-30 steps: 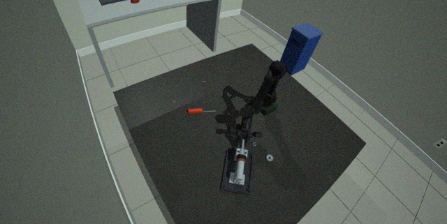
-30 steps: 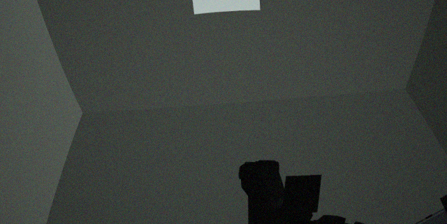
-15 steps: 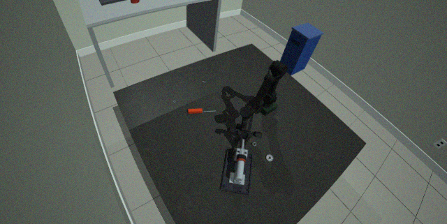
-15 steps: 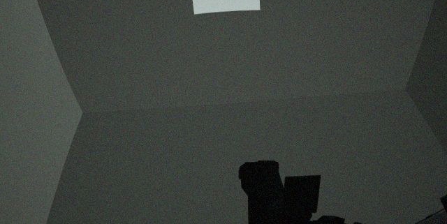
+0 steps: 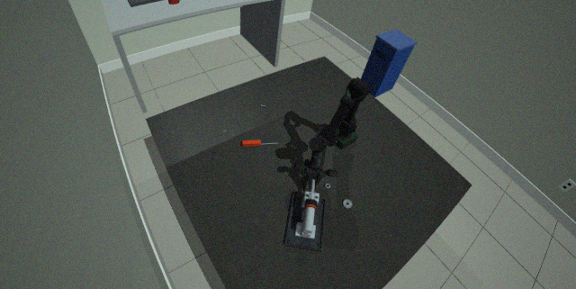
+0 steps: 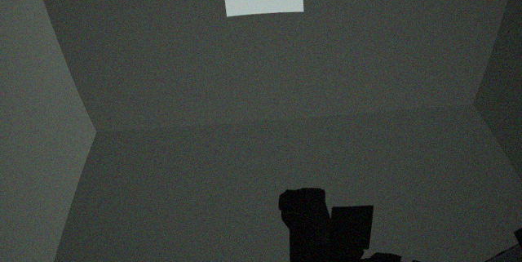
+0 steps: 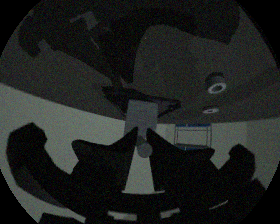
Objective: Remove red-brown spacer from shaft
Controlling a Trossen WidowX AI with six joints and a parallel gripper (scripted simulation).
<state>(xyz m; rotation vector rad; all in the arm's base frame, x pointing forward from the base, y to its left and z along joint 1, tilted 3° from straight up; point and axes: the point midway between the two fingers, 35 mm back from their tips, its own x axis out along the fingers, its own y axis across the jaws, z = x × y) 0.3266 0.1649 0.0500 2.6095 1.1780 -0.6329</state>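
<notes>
Right now my gripper tip is 2 cm short of the pale shaft, 3 cm to the right of it and 2 cm below it. Round my gripper tip: orange-handled screwdriver 5 cm ahead, 36 cm to the right, 6 cm below.
</notes>
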